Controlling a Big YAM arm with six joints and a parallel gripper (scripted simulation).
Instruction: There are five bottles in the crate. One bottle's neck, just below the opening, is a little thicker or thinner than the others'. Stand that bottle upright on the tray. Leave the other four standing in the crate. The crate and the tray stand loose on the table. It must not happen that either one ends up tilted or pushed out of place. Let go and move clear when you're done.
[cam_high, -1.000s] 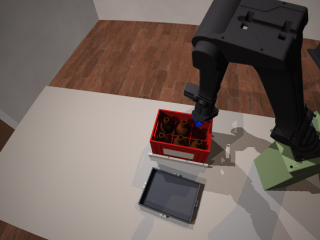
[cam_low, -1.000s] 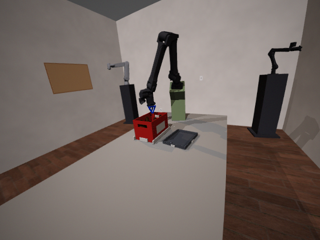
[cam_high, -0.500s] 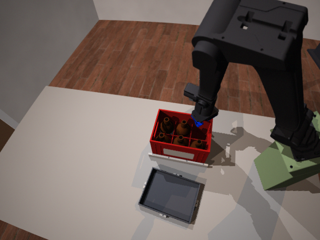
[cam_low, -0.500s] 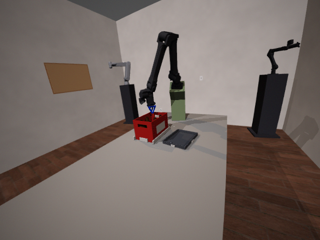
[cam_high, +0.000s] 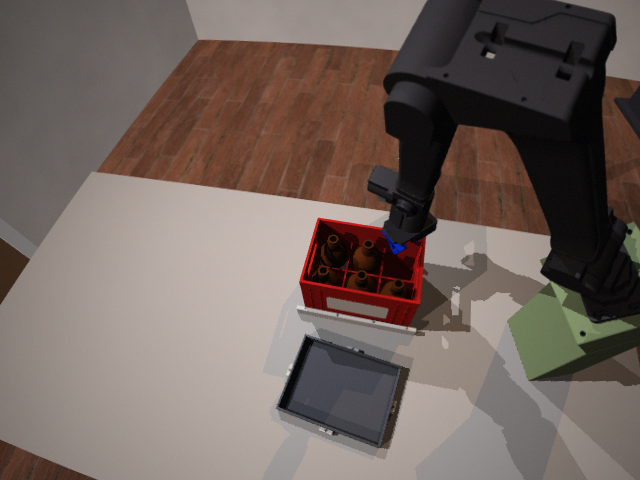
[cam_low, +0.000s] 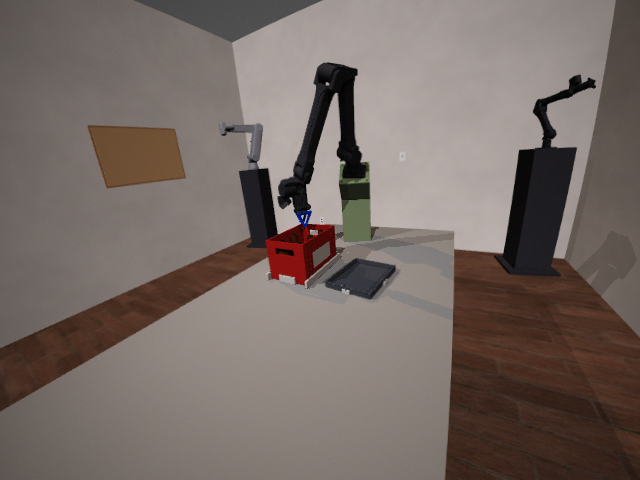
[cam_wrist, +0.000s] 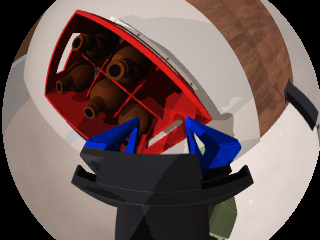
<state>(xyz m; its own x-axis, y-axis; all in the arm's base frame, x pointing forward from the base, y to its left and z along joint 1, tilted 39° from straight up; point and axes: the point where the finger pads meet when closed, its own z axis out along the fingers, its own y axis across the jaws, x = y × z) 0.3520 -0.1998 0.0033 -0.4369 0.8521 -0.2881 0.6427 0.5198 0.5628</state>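
Right now the crate is 90 mm ahead of my hand, 30 mm to the left of it and 110 mm below it. Also, from my hand: dark grey tray 150 mm ahead, 300 mm to the left, 180 mm below; then brown bottle 190 mm ahead, 60 mm to the left, 100 mm below.
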